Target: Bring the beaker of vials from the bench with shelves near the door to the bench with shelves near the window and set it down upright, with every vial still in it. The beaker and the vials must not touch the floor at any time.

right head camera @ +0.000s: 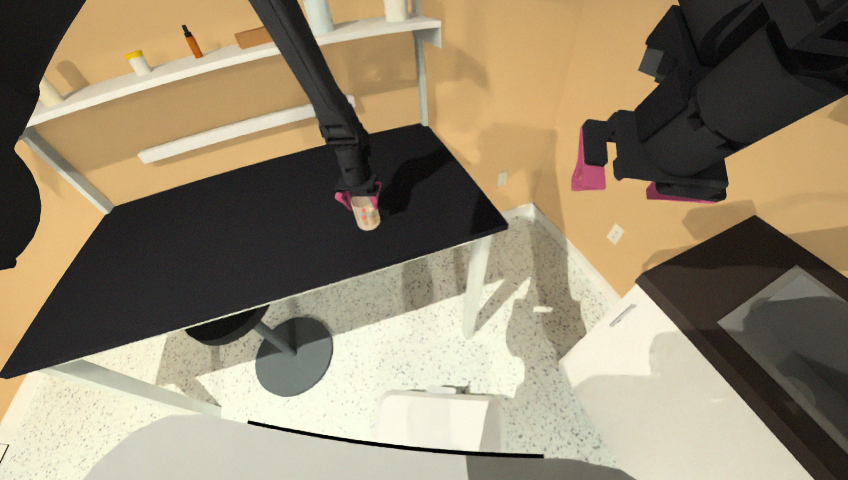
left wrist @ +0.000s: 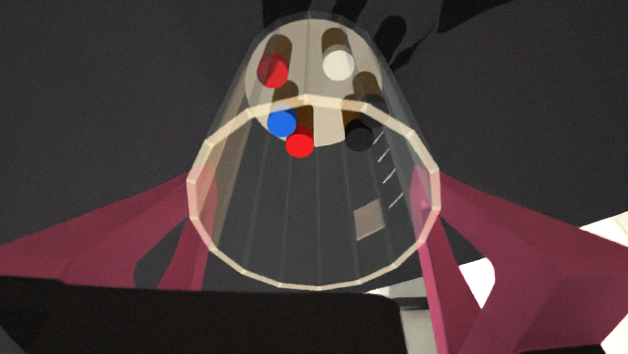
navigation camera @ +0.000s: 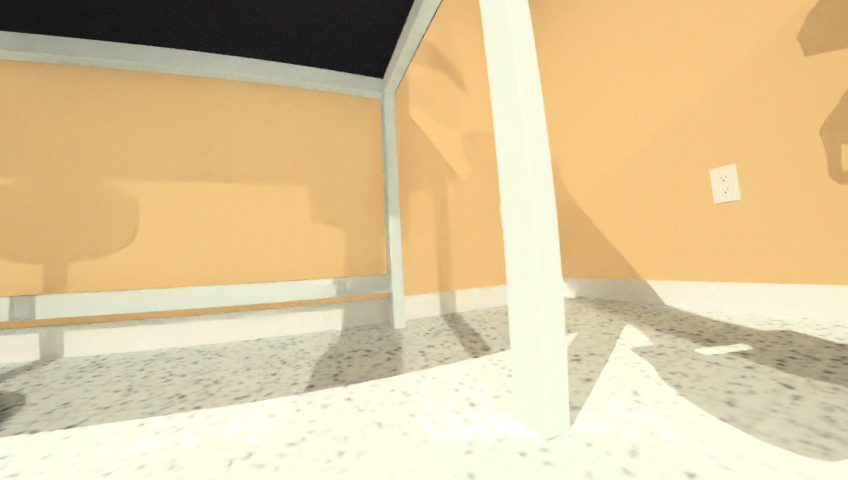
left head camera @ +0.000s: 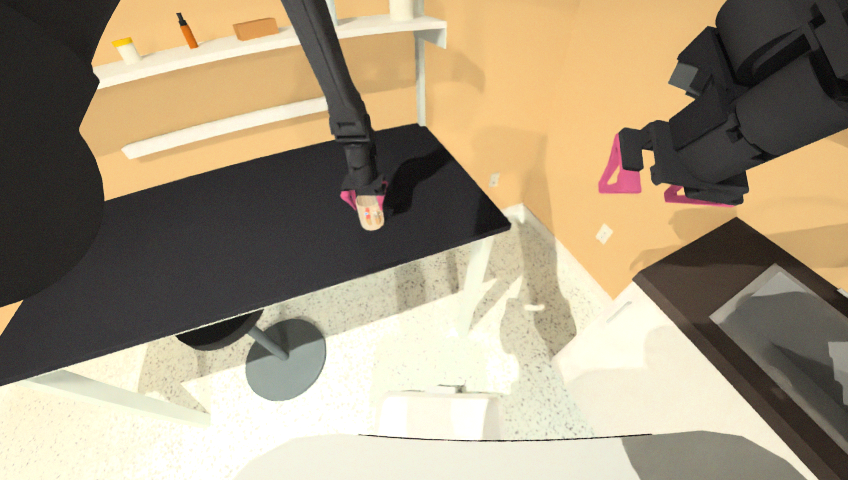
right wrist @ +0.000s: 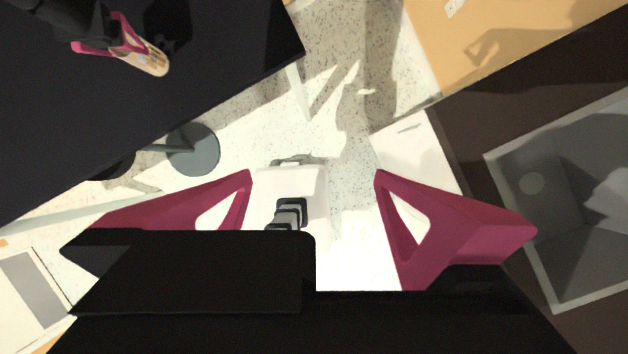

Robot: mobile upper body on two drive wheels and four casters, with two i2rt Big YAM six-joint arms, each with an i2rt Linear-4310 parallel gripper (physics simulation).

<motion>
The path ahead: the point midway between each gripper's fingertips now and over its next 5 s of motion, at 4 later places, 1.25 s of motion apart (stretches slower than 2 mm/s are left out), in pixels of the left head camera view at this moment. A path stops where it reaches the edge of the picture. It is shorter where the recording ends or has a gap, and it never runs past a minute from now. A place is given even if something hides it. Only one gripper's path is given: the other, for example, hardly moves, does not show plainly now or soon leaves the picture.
The left gripper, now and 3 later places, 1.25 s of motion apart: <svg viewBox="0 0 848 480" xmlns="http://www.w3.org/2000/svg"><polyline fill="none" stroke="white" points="368,209 365,199 352,187 333,262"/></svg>
</motion>
